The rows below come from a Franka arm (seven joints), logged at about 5 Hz.
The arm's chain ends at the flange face. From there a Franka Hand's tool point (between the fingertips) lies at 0.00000 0.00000 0.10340 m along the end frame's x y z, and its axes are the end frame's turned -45 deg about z.
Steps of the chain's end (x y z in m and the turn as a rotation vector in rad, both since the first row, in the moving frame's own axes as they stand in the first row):
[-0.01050, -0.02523, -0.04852, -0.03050, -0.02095, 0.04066]
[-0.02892, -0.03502, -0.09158, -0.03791, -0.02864, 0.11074]
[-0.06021, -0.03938, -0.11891, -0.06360, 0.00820, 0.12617]
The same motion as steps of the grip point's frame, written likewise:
[0.00664, -0.02464, -0.04859, -0.00675, -0.03638, 0.04066]
[-0.00058, -0.04481, -0.09170, -0.00655, -0.04706, 0.11074]
[-0.01910, -0.06544, -0.11912, -0.05077, -0.03917, 0.12617]

